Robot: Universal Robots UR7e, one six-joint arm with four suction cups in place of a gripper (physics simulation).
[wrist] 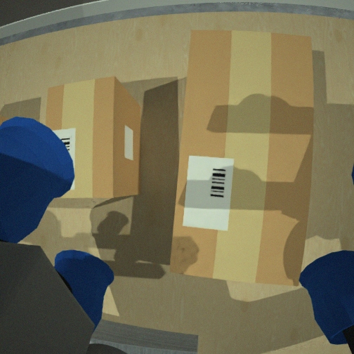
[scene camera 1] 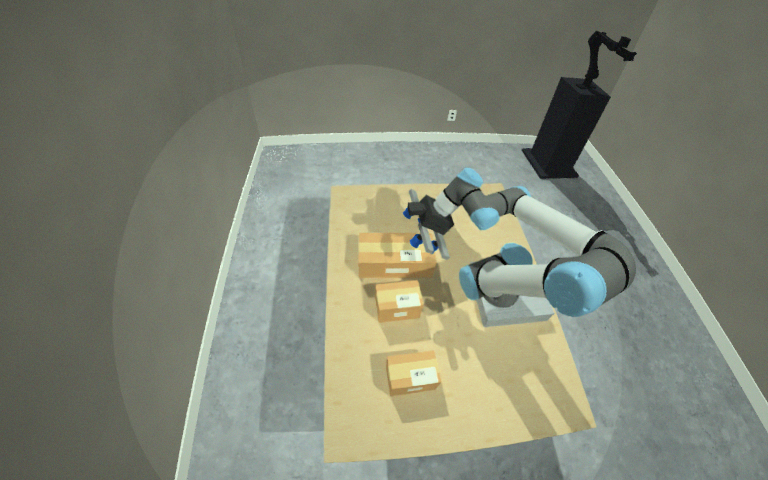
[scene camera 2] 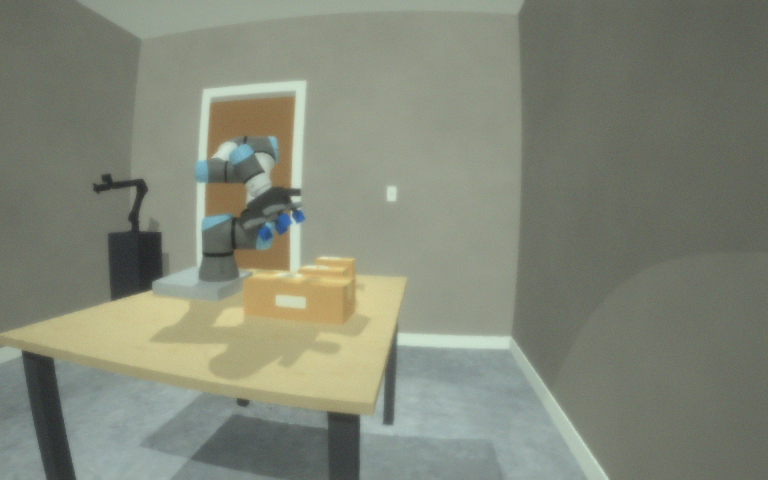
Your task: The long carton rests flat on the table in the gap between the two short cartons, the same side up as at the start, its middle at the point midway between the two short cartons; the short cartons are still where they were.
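Frame: origin at the arm's base, x ahead, y left, z up, level; metres.
Seen in the pictures: hand, its tool point: [scene camera 1: 417, 232] [scene camera 2: 285, 229]; arm's base, origin of its link: [scene camera 2: 219, 276].
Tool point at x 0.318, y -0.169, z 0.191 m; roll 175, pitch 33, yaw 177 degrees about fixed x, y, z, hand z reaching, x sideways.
Observation:
Offsets run from my tool point to a thing's top centre. Level surfaces: height alone.
The long carton @(dx +0.060, dy -0.043, dz -0.138 m) [scene camera 1: 373, 257] [scene camera 2: 325, 305] [wrist: 245, 250] lies flat, label up, at one end of the row, outside the gap between the short cartons. One short carton @(dx +0.082, dy +0.166, dz -0.138 m) [scene camera 1: 388, 295] [scene camera 2: 323, 271] [wrist: 102, 150] stands beside it, a narrow strip apart. The other short carton @(dx +0.076, dy +0.435, dz -0.138 m) [scene camera 1: 403, 370] [scene camera 2: 342, 262] stands farther along the row. My suction gripper [scene camera 1: 421, 230] [scene camera 2: 282, 224] [wrist: 202, 232] is open, with no carton on its blue cups. It hangs tilted, above the label end of the long carton and apart from it. Cups cover part of the nearer short carton's surroundings in the wrist view.
The cartons stand on a wooden table @(dz -0.243 m) [scene camera 1: 351, 424] [scene camera 2: 113, 339] [wrist: 125, 50]. The arm's grey base plate [scene camera 1: 518, 313] [scene camera 2: 189, 286] is beside the row. A black pedestal [scene camera 1: 569, 127] [scene camera 2: 135, 260] with a small black arm stands on the floor behind the base side.

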